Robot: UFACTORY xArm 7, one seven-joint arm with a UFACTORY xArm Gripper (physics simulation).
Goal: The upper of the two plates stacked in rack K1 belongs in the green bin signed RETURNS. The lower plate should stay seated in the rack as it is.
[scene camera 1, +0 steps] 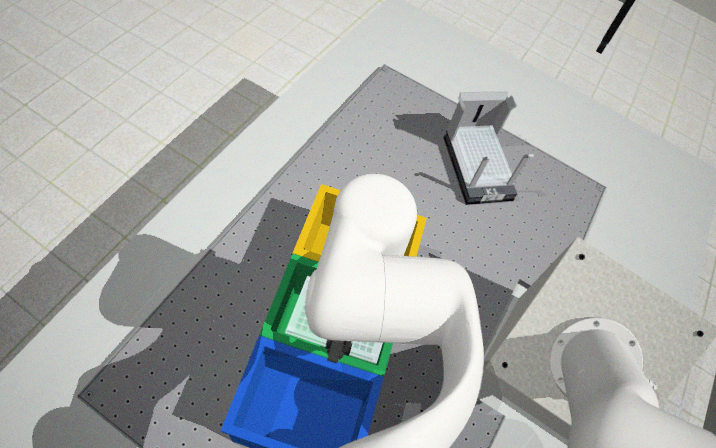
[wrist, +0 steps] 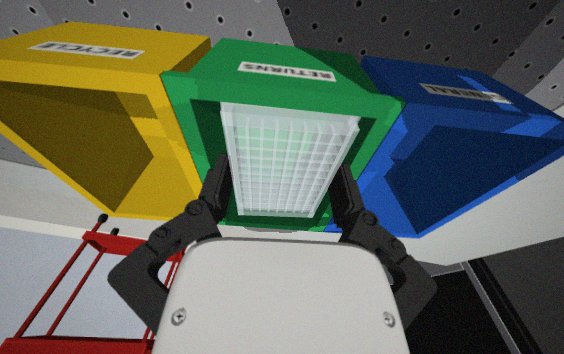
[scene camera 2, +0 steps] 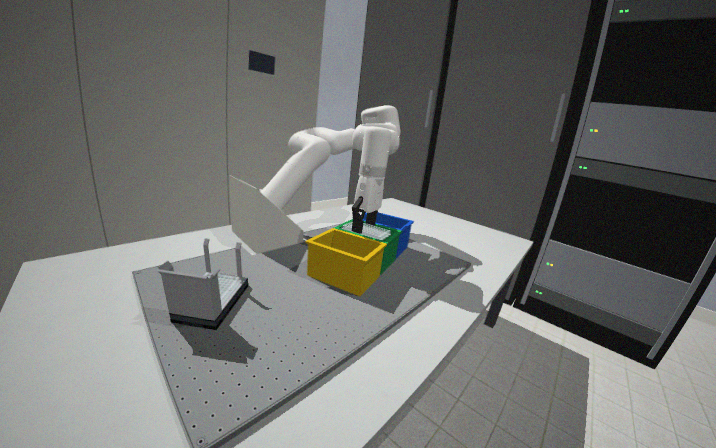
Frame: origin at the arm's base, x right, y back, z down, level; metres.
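Where they show: gripper, fingertip midpoint: (wrist: 283,170) (scene camera 2: 363,228); arm's base, origin of the base link: (scene camera 1: 595,359) (scene camera 2: 268,204).
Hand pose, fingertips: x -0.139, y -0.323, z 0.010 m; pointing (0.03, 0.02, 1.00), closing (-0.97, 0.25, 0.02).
Observation:
Each offset is from my fingertips to the centre of the thing.
The upper plate @(dx -0.002, dy -0.010, dz +0.002 m) (scene camera 1: 300,318) (scene camera 2: 377,231) (wrist: 290,160), clear and gridded, is between the fingers of my gripper (scene camera 1: 337,349) (scene camera 2: 364,227) (wrist: 283,170), which is shut on it at its two sides. The plate lies within the mouth of the green bin @(dx -0.001, dy -0.019, dz +0.046 m) (scene camera 1: 299,343) (scene camera 2: 390,256) (wrist: 285,87), near rim height, with the fingers reaching into the opening. The sign RETURNS shows in the wrist view. Whether the plate touches the bin is hard to tell. The lower plate @(dx +0.445, dy +0.027, dz +0.064 m) (scene camera 1: 482,153) (scene camera 2: 229,286) sits flat in rack K1 @(dx +0.440, dy +0.031, dz +0.036 m) (scene camera 1: 488,195) (scene camera 2: 190,295).
The yellow bin (scene camera 1: 311,232) (scene camera 2: 337,269) (wrist: 180,145) signed RECYCLE and the blue bin (scene camera 1: 300,406) (scene camera 2: 403,240) (wrist: 450,117) stand against either side of the green bin. The rack has a tall back wall and two upright posts. The arm hides part of the bins in scene camera 1.

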